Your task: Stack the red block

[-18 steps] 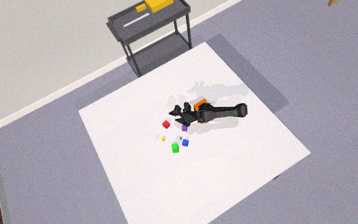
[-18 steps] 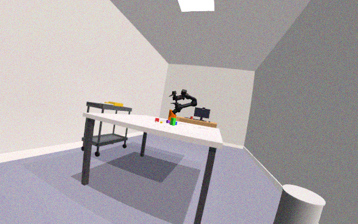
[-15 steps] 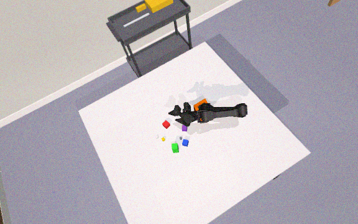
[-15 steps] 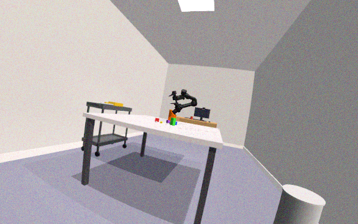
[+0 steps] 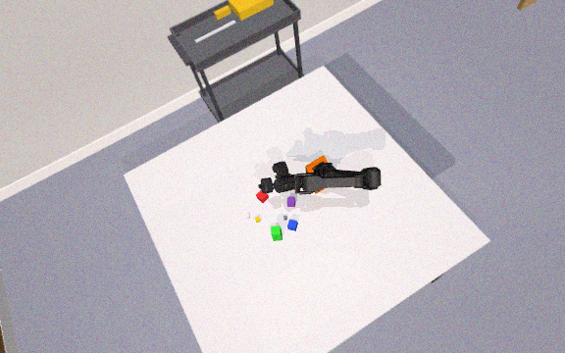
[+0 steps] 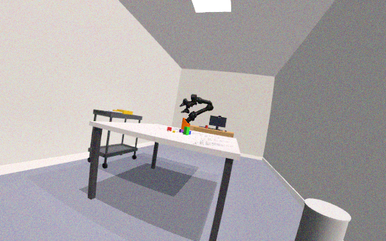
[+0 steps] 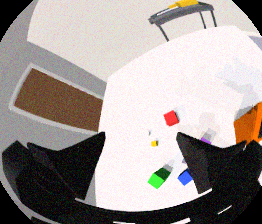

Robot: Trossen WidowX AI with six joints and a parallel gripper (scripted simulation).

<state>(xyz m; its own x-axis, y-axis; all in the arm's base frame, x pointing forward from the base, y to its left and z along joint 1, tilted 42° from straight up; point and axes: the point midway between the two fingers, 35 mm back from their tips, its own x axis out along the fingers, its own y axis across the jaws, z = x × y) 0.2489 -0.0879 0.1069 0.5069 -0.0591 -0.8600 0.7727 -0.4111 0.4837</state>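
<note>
The red block lies 230 mm below my gripper tip, 80 mm to the right of it and 20 mm ahead of it. From my gripper tip the other things lie so: purple cube 240 mm below, 80 mm behind, 20 mm to the left; then blue cube 240 mm below, 130 mm to the left, 30 mm behind; then small yellow cube 250 mm below, 100 mm ahead, 10 mm to the left.
</note>
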